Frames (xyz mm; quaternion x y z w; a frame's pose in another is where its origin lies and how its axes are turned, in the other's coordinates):
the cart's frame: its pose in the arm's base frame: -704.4 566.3 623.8 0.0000 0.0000 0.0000 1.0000
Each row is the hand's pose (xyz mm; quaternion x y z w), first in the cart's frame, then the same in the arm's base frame.
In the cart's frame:
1: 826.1 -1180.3 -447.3 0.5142 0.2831 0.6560 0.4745
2: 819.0 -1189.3 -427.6 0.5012 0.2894 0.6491 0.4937
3: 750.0 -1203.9 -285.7 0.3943 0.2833 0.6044 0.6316
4: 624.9 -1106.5 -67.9 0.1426 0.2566 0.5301 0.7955
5: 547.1 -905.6 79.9 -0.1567 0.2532 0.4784 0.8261
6: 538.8 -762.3 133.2 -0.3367 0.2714 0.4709 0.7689
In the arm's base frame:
1: 121.7 -614.0 176.5 0.5142 0.2831 0.6560 0.4745
2: 114.6 -623.0 196.2 0.5012 0.2894 0.6491 0.4937
3: 45.6 -637.6 338.1 0.3943 0.2833 0.6044 0.6316
4: -79.5 -540.2 555.9 0.1426 0.2566 0.5301 0.7955
5: -157.3 -339.3 703.7 -0.1567 0.2532 0.4784 0.8261
6: -165.6 -196.0 757.0 -0.3367 0.2714 0.4709 0.7689

